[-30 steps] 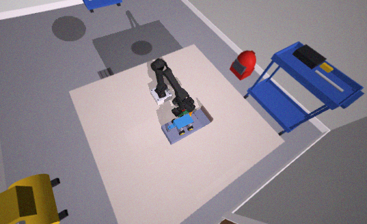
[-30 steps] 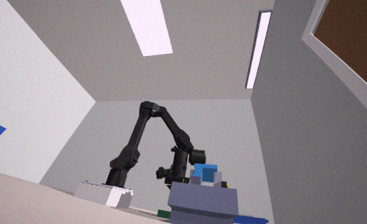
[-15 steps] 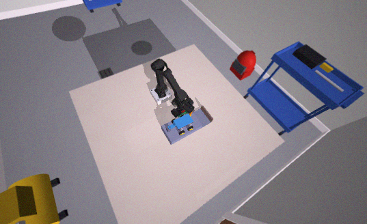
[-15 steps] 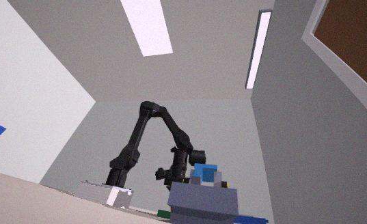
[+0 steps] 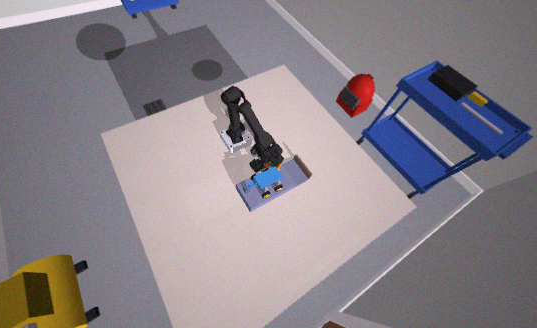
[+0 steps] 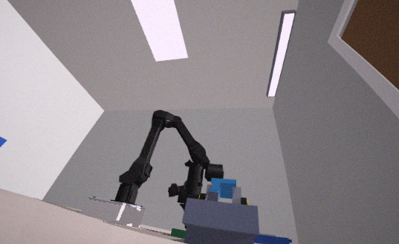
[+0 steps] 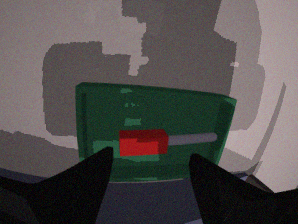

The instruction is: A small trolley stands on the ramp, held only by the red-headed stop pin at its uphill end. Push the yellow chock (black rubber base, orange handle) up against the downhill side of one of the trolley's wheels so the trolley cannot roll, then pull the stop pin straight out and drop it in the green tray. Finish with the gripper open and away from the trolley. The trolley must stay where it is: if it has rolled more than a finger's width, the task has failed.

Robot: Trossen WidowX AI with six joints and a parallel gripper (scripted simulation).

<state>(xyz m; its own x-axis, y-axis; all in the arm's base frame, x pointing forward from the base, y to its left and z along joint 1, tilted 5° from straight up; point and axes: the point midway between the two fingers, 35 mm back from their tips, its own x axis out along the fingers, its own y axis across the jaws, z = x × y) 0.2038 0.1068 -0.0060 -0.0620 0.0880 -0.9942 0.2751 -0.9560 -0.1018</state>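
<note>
My gripper tip is 10 mm past the red-headed stop pin, 20 mm to the right of it and 20 mm above it. Also, from my gripper tip: ramp: 130 mm ahead, 60 mm to the right, 10 mm above; yellow chock: 70 mm ahead, 10 mm to the left, 50 mm above; green tray: 10 mm behind, 10 mm to the left, 40 mm below.
</note>
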